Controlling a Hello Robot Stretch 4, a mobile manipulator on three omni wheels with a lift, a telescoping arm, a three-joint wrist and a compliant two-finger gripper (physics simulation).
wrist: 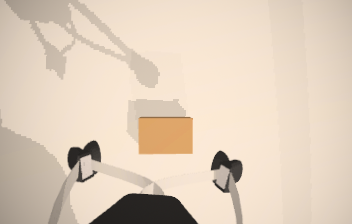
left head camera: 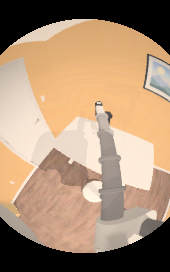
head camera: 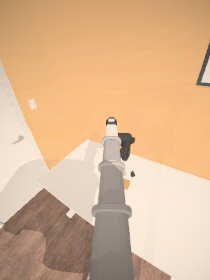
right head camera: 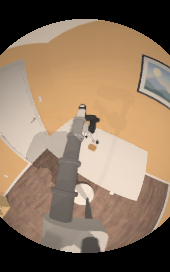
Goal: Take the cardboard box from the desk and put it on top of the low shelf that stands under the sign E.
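Where they show: gripper, fingertip midpoint: (wrist: 157, 159) (right head camera: 91, 140); robot's base at its link origin: (left head camera: 93, 190) (right head camera: 81, 193).
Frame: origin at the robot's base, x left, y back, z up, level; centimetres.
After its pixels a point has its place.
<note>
The cardboard box (wrist: 165, 135) @(x -10.2, y -62.2, z 74.3 cm) (right head camera: 92, 147) @(x -11.0, y -59.8, z 74.3 cm) (head camera: 126, 184) @(x -11.9, y -59.4, z 74.3 cm) is a small orange-brown block lying on the white desk (wrist: 325, 125) @(x -40.2, y -49.0, z 69.3 cm) (right head camera: 120, 170) @(x -46.4, y -31.3, z 69.3 cm) (head camera: 165, 210) @(x -38.0, y -41.5, z 69.3 cm) (left head camera: 135, 160) @(x -52.2, y -34.3, z 69.3 cm). In the wrist view it lies near the centre, just beyond the fingertips and between their left and right positions, its edges nearly square to the view. My gripper (wrist: 157, 159) @(x -8.7, y -61.6, z 86.3 cm) (right head camera: 91, 138) @(x -8.7, y -61.6, z 86.3 cm) is open and holds nothing; its fingers stand wider apart than the box and hang above the desk. In the head camera view, the arm partly hides the box and the gripper. The low shelf and the sign E cannot be made out.
An orange wall with a framed picture (left head camera: 160, 80) @(x -70.8, y -74.8, z 160.6 cm) (right head camera: 157, 77) @(x -70.6, y -75.0, z 166.9 cm) rises behind the desk. A white door (head camera: 15, 125) @(x 102.0, y -104.0, z 104.8 cm) (left head camera: 20, 110) @(x 111.8, y -86.5, z 123.6 cm) stands at the left. A round white disc (left head camera: 92, 191) @(x 3.2, y 0.5, z 18.7 cm) (right head camera: 84, 194) @(x -5.3, y 0.6, z 18.7 cm) shows low beside the arm. A tan wooden piece (right head camera: 4, 206) shows at the left edge.
</note>
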